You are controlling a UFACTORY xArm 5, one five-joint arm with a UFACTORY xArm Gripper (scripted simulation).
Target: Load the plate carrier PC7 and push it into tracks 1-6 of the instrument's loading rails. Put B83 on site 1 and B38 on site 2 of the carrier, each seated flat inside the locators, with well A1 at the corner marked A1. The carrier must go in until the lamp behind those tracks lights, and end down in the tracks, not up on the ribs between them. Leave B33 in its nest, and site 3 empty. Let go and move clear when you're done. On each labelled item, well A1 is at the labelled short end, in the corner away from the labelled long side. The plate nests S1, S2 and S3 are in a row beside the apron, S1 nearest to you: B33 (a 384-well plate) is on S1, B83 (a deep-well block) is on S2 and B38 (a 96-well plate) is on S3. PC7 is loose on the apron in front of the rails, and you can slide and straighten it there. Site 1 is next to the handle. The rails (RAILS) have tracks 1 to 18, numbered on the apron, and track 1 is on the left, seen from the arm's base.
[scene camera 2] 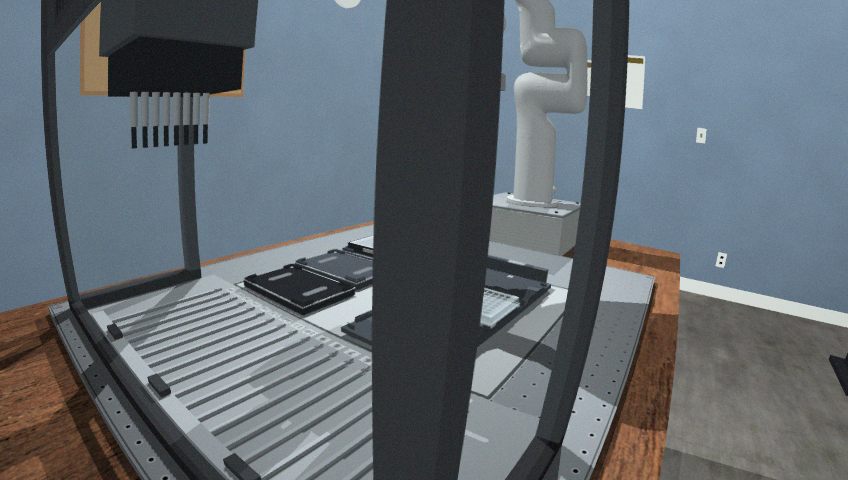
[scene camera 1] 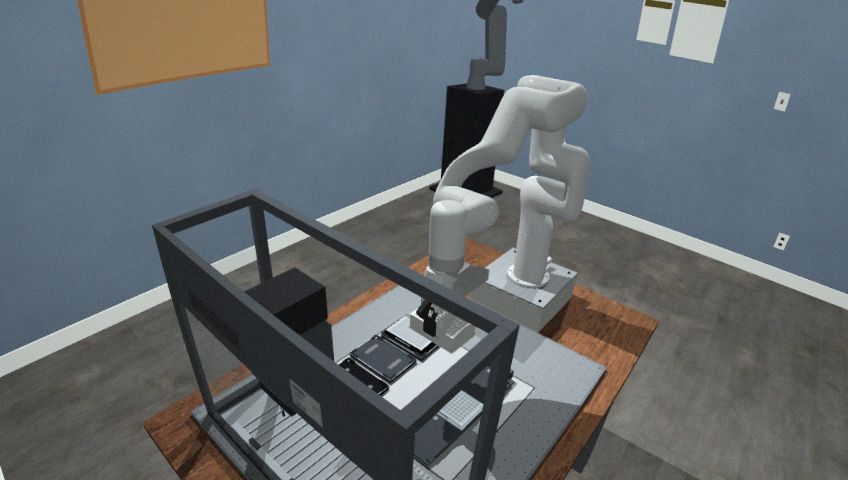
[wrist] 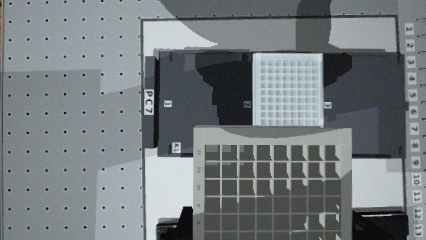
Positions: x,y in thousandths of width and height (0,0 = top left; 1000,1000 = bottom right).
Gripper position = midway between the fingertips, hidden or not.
In view: the gripper (scene camera 1: 522,676) and a dark plate carrier PC7 (wrist: 435,369).
